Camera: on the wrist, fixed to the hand. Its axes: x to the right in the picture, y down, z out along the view.
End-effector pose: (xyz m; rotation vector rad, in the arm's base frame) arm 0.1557 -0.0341 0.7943 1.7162 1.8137 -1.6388
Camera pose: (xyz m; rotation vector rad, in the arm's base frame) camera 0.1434 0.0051 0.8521 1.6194 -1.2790 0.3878
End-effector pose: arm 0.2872 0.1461 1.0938 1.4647 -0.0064 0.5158
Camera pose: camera 0.2789 0.1835 1.0342 0.1398 1.6361 -2.2095
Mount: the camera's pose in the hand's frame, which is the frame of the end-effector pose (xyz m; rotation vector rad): -0.0137 -0.0527 -0.0454 -0.1287 0.3597 3.0896
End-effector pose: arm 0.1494 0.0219 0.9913 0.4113 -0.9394 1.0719
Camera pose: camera 0.2140 0.0218 0.9620 1.2770 0.3187 -1.8640
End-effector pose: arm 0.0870 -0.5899 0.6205 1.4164 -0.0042 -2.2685
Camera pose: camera 0.1105 -0.5269 0.5981 0.1934 -0.9510 0.5857
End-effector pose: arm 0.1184 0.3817 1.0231 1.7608 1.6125 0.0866
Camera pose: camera 0.0484 0.3875 1.0331 -1.8435 1.8935 -1.4128
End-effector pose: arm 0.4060 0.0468 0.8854 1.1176 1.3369 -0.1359
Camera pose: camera 0.3359 0.0447 0.8747 1.7655 -1.2453 2.2231
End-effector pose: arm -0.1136 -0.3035 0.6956 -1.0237 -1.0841 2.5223
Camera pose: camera -0.0769 -0.2470 0.7176 1.0079 -0.6736 -0.1312
